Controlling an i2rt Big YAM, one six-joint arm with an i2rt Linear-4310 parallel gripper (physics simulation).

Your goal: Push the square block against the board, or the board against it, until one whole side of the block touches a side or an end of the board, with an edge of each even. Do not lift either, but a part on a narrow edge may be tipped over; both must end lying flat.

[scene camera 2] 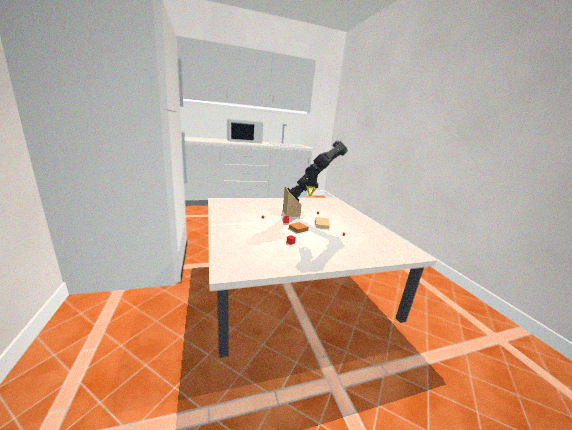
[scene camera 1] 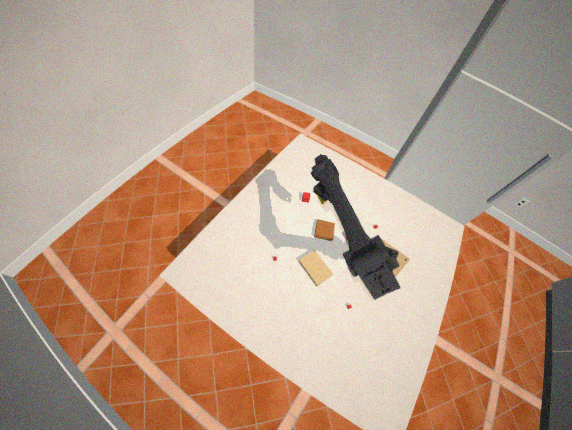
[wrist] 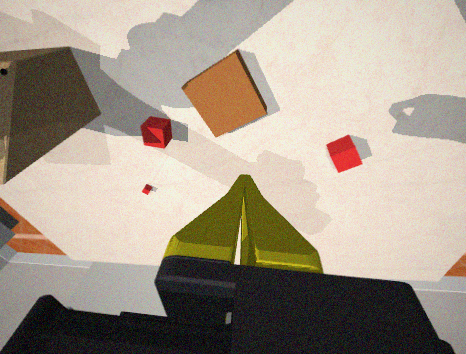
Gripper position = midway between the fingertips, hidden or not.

My gripper (wrist: 244,182) is shut and holds nothing. The table carries a brown square block (wrist: 225,95).
